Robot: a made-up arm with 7 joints.
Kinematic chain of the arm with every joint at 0, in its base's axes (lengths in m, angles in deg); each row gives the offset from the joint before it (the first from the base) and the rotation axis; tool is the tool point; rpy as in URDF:
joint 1: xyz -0.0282 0.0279 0.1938 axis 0 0.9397 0.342
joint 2: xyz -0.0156 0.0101 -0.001 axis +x
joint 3: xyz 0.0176 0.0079 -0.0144 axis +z
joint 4: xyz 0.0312 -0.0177 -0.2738 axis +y
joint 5: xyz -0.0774 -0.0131 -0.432 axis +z
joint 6: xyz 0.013 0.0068 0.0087 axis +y
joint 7: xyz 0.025 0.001 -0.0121 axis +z
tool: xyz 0.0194 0.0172 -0.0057 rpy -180 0 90
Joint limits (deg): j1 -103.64..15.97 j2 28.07..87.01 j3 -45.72..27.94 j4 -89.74..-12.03 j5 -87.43..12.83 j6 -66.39..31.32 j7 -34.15..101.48
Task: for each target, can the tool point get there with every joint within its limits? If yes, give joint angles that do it. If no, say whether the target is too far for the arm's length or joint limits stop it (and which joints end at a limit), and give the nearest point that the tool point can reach.
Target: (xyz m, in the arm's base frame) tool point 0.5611 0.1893 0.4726
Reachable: yes | joints -80.39 69.13 -35.31 -60.82 -60.92 -7.84 76.67
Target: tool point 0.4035 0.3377 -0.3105
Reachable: yes | joints -22.77 36.15 -16.58 -26.73 -69.89 -3.60 83.05
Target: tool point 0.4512 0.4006 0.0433
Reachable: yes | joints -23.13 74.22 -28.97 -64.42 -4.63 -56.93 23.59
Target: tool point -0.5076 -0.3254 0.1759
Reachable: no: joint limits stop it (at a limit: joint 1, joint 2, joint 3, joint 4) | nearest point 0.2419 -0.3609 0.4413 | short by 0.796 m
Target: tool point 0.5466 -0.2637 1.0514
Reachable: no: too far | nearest point 0.4114 -0.1261 0.7176 | short by 0.386 m
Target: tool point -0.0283 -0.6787 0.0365
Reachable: no: joint limits stop it (at a limit: joint 1, joint 2, joint 3, joint 4) | nearest point 0.2698 -0.3944 0.4160 | short by 0.560 m
